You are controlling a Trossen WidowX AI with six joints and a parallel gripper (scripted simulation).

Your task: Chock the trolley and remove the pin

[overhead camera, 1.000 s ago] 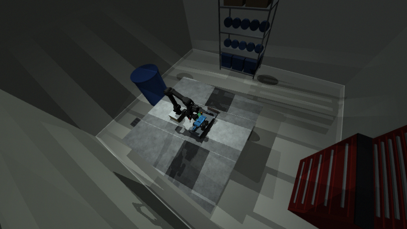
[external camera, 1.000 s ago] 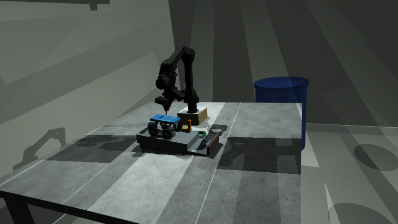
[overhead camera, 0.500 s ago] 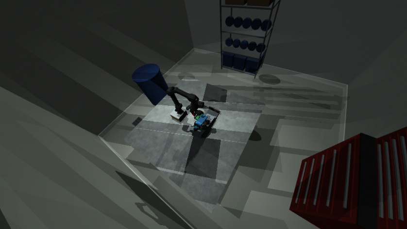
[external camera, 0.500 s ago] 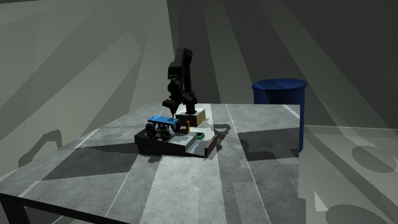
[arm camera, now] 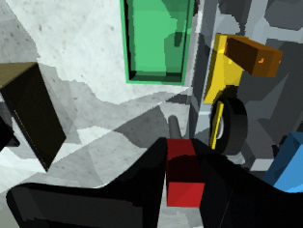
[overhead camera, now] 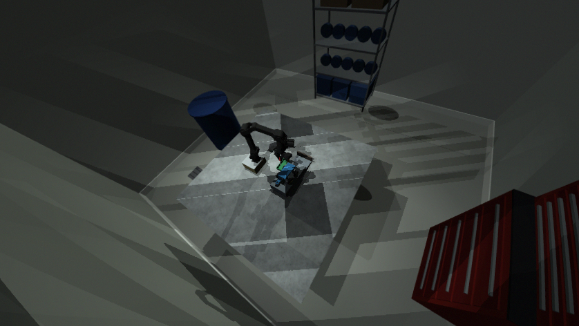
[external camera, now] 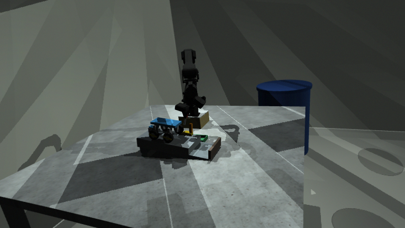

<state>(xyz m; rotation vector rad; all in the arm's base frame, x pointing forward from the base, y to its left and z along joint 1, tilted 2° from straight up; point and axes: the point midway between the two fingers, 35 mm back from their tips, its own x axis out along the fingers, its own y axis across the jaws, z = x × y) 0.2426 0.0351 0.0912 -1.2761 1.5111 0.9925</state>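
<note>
The green tray lies 150 mm below my gripper tip, 40 mm to the left of it and 10 mm behind it. From my gripper tip the other things lie so: trolley 90 mm ahead, 80 mm to the right, 30 mm below; yellow chock 60 mm below, 50 mm ahead, 20 mm to the left; red-headed stop pin right at my gripper tip.
</note>
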